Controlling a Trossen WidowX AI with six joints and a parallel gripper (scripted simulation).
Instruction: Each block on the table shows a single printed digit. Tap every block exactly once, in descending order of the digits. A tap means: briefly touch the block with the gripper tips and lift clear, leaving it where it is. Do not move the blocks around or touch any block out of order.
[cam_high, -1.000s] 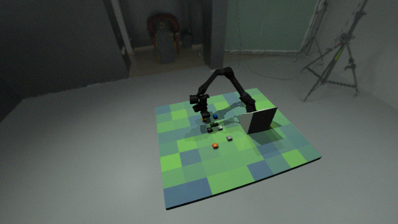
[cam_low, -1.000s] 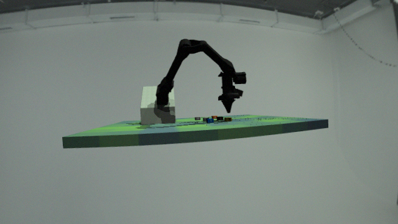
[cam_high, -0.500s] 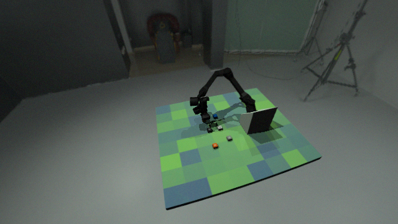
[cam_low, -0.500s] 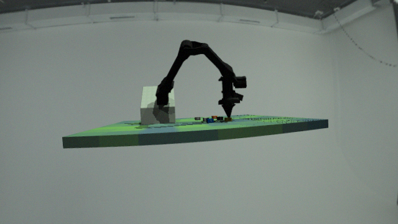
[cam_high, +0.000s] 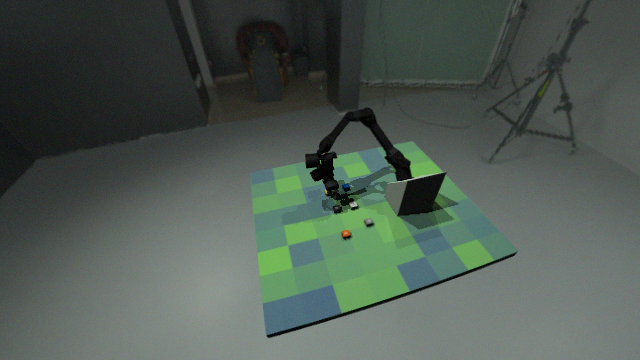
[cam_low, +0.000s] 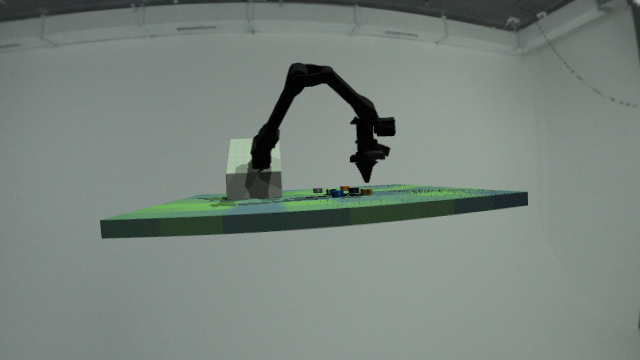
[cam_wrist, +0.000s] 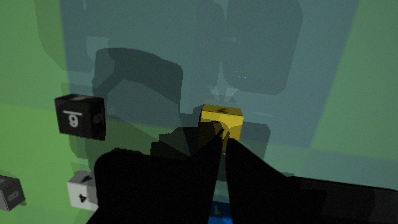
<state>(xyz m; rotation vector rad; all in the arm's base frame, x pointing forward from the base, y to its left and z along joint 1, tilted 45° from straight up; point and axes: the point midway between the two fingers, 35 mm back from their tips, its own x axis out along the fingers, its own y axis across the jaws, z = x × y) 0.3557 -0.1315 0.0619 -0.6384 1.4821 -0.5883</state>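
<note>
My gripper tip is now 3 cm above the yellow block. From my gripper tip the other things lie so: blue block (11 cm behind, 1 cm to the right, 3 cm below); then white block (10 cm behind, 13 cm to the left, 3 cm below); then black block (1 cm behind, 13 cm to the left, 3 cm below).
</note>
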